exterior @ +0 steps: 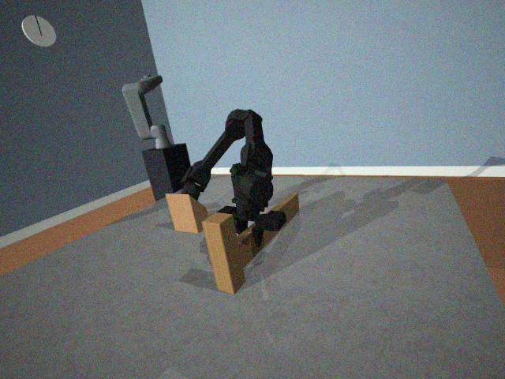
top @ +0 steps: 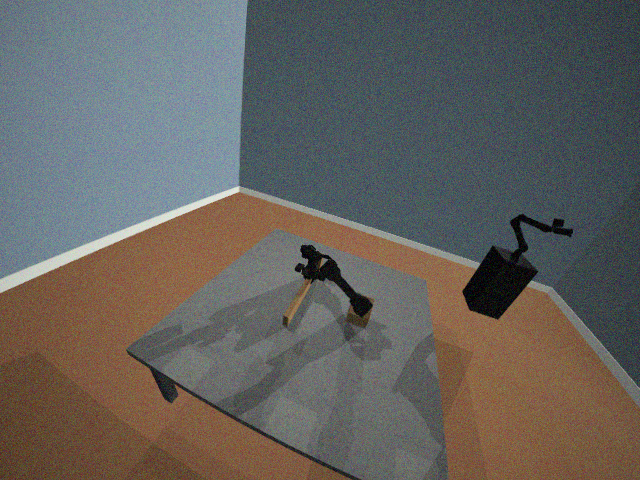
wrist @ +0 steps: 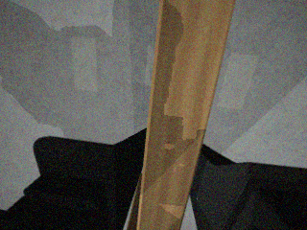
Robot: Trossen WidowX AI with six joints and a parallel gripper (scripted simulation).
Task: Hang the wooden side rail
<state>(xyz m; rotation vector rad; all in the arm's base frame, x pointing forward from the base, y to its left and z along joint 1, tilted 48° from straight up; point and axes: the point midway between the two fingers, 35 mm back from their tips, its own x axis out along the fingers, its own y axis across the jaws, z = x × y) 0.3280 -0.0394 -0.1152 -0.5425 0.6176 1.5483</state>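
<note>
Right now my gripper tip is 110 mm to the left of the headboard post and 40 mm below it.
</note>
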